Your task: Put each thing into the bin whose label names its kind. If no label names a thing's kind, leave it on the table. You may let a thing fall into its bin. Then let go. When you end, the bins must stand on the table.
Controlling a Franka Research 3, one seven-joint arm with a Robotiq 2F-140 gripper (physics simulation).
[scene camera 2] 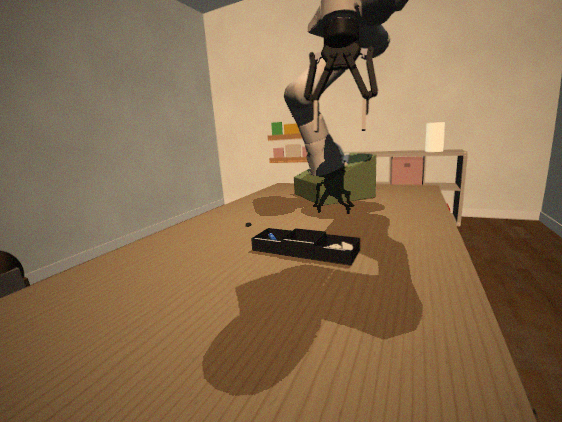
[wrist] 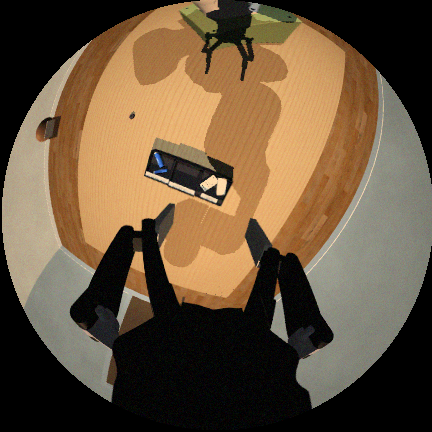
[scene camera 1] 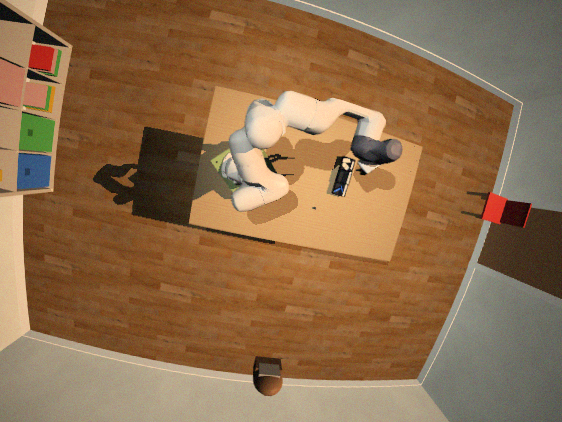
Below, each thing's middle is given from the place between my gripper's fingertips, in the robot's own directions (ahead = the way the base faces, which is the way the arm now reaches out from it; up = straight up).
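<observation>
Three joined black bins [scene camera 2: 310, 244]: 4 cm ahead of my hand, 8 cm to the right of it, 26 cm below it.
</observation>
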